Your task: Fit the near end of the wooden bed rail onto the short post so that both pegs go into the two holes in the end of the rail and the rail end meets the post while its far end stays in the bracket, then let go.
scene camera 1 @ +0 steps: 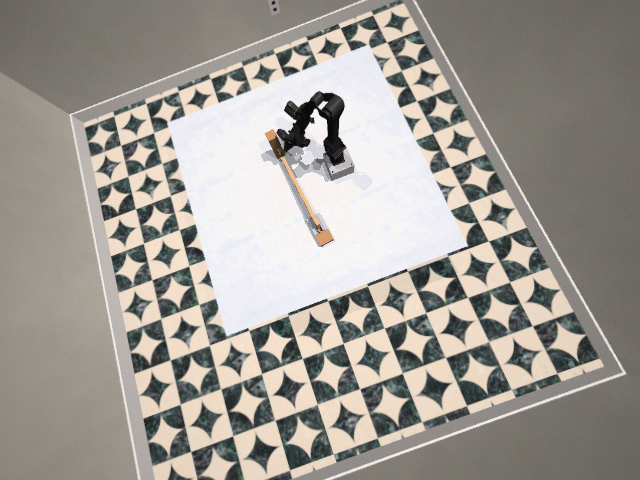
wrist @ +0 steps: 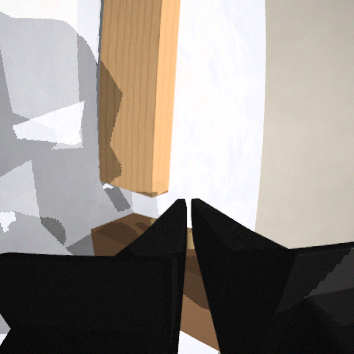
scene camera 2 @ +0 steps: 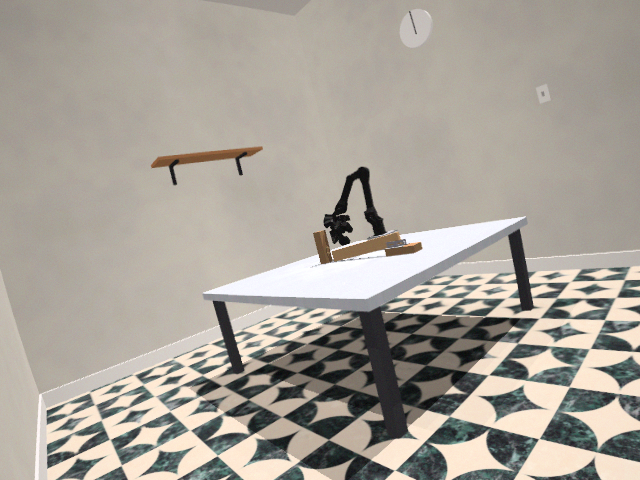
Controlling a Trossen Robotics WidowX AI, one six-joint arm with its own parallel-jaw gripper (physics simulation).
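Seen in the pictures: gripper, fingertip midpoint: (scene camera 1: 284, 151) (wrist: 187, 206) (scene camera 2: 333, 243); arm's base, link origin: (scene camera 1: 337, 158) (scene camera 2: 380, 234).
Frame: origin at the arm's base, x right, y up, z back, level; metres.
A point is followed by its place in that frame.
The wooden bed rail (scene camera 1: 299, 190) {x -0.095, y 0.001, z -0.240 m} (scene camera 2: 364, 246) {x -0.102, y -0.020, z -0.246 m} (wrist: 132, 90) {x 0.061, y -0.034, z -0.250 m} runs from the bracket toward the short post (scene camera 1: 270, 135) {x 0.186, y 0.100, z -0.282 m} (scene camera 2: 321, 246) {x 0.170, y 0.018, z -0.302 m} (wrist: 196, 316) {x 0.197, y 0.023, z -0.255 m}, which stands upright. In the wrist view, a gap of table shows between the rail's near end and the post. The rail's far end lies at the grey bracket (scene camera 1: 319, 227) {x -0.310, y -0.018, z -0.208 m} (scene camera 2: 395, 243) {x -0.296, y -0.029, z -0.221 m}; how it sits there is too small to tell. My gripper (scene camera 1: 287, 148) {x 0.129, y 0.018, z -0.244 m} (scene camera 2: 343, 241) {x 0.129, y 0.018, z -0.244 m} (wrist: 187, 206) {x 0.129, y 0.018, z -0.244 m} is shut and empty, beside the post and near the rail's end. Its fingers hide much of the post's peg face; part of one peg (wrist: 189, 239) {x 0.157, y 0.005, z -0.271 m} shows between them.
The bracket is on a wooden block (scene camera 1: 324, 238) {x -0.367, y -0.044, z -0.203 m} (scene camera 2: 405, 249) {x -0.351, y -0.058, z -0.241 m} at the rail's far end. The arm's grey base (scene camera 1: 341, 169) {x -0.066, y 0.001, z 0.000 m} stands beside the rail on the white table (scene camera 1: 248, 268) {x -0.374, y -0.079, z -0.635 m} (scene camera 2: 310, 286) {x -0.235, y -0.080, z -0.721 m}. A wall shelf (scene camera 2: 206, 156) is on the wall behind.
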